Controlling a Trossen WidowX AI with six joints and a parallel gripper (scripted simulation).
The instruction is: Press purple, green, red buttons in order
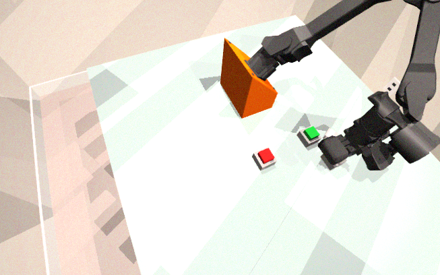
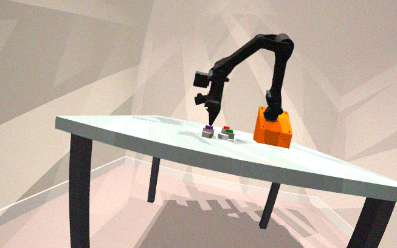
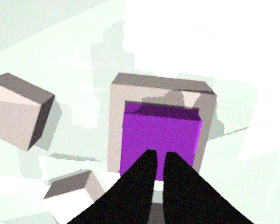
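The purple button is 1 cm below my gripper tip. Round my gripper tip: red button 17 cm to the right, 10 cm behind, 1 cm below; green button 9 cm behind, 1 cm to the right, 1 cm below.
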